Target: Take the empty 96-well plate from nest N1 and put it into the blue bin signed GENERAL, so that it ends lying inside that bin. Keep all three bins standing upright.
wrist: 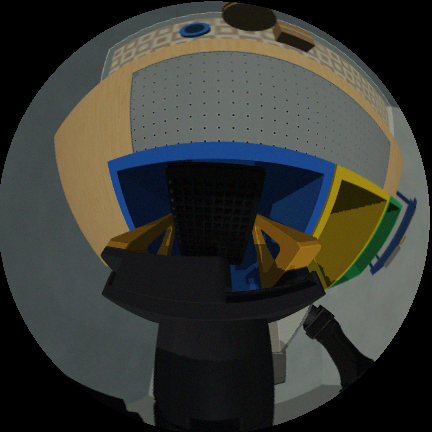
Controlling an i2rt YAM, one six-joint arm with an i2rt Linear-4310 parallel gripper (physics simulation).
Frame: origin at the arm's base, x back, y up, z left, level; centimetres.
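Seen in the pictures: gripper, fingertip midpoint: [213, 217].
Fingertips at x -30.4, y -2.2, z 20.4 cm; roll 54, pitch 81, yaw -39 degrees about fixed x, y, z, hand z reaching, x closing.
A point is followed by its place in that frame.
The dark 96-well plate [216, 210] {x -31.4, y -1.9, z 20.0 cm} is held between the two orange fingers of my gripper [213, 217] {x -30.4, y -2.2, z 20.5 cm}, which is shut on it. The plate's gridded face shows, with its far end toward the far wall of the bin. The blue bin [220, 151] {x -37.2, y 3.1, z 18.8 cm} stands upright around and below the plate in the view; its rim and inner side walls show. How deep the plate sits in the bin is hard to tell. The bin's near part is hidden by the gripper. The GENERAL sign and nest N1 do not show.
A yellow bin [357, 240] {x -28.2, y 1.6, z 0.9 cm} stands upright to the right of the blue bin, with a green bin [376, 250] {x -24.0, y 2.7, z -11.8 cm} beyond it. A grey perforated board [240, 105] {x -44.6, y -14.9, z 15.2 cm} lies behind the bins on the wooden table [85, 150] {x -48.9, y -16.2, z 60.6 cm}. A dark blue rack [406, 225] is at the far right.
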